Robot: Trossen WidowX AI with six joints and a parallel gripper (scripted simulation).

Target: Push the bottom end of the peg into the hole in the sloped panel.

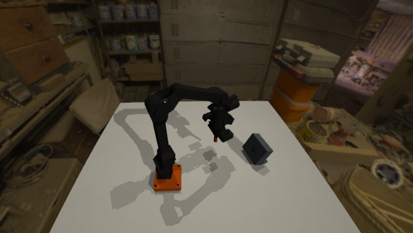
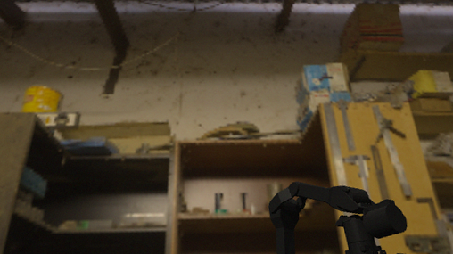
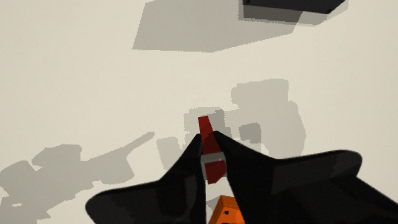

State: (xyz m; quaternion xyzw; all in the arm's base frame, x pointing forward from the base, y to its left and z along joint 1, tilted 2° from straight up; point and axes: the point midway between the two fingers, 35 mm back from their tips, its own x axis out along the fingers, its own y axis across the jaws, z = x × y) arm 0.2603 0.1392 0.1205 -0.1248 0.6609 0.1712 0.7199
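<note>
Right now the dark sloped panel is 220 mm ahead of my gripper tip, 70 mm to the right of it and 40 mm below it. From my gripper tip the other things lie so: red peg (20 mm above).
</note>
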